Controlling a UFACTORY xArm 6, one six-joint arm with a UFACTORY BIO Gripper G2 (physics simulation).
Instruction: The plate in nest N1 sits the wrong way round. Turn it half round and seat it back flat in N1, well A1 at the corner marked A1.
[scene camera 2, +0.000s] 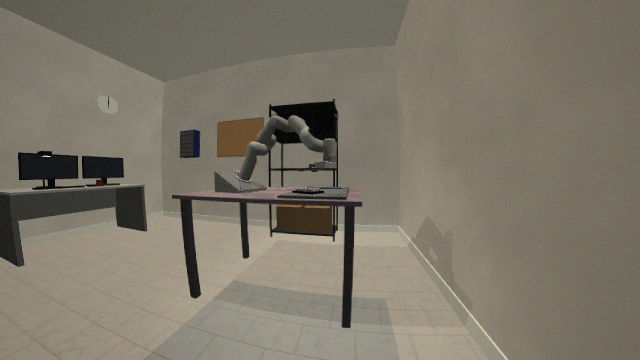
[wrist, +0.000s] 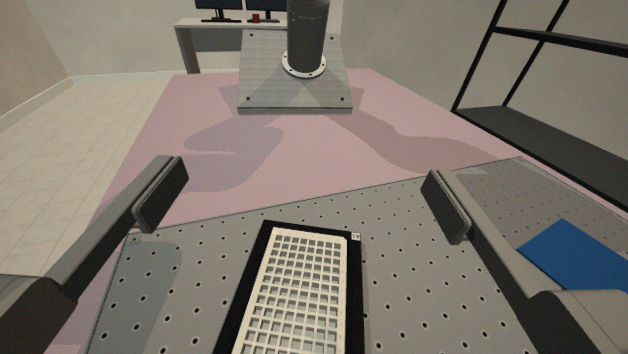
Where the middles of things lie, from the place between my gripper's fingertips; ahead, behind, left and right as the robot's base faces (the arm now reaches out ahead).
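The well plate (wrist: 300, 291) is 12 cm below my hand, and it's 2 cm ahead of it and 1 cm to the right of it.
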